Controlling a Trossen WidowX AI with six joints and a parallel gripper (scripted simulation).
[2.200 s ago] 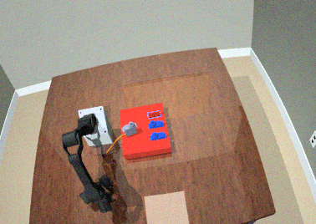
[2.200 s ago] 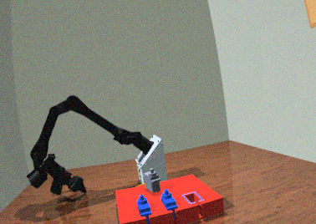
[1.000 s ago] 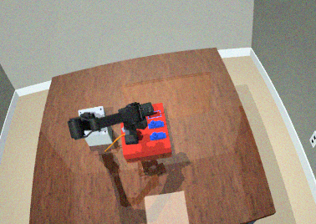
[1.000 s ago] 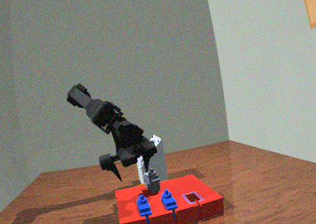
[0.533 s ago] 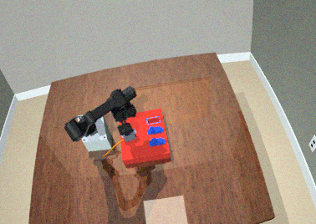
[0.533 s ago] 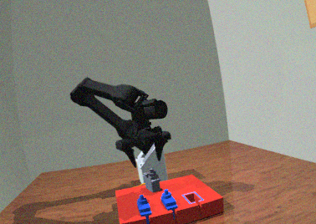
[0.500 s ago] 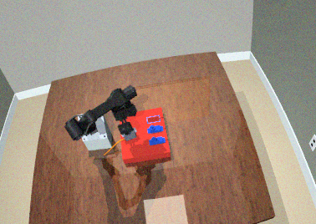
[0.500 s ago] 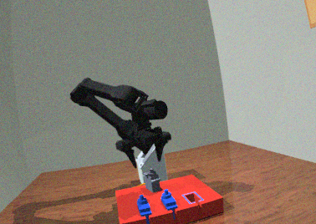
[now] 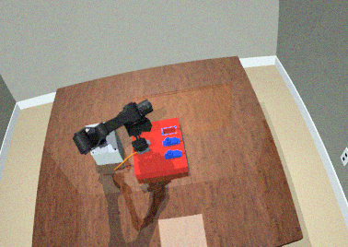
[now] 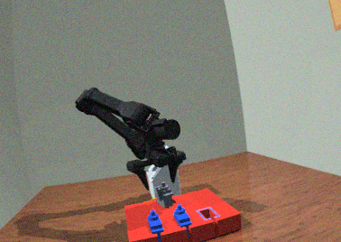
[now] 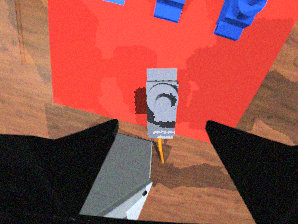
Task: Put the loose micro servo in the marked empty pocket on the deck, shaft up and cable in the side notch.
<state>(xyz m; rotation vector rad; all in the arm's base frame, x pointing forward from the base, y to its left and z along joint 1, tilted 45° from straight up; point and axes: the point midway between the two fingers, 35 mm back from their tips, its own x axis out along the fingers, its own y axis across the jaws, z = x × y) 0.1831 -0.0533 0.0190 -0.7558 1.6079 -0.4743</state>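
Now: gripper tip 80 mm above the red deck, 40 mm short of it and 20 mm to the right of it.
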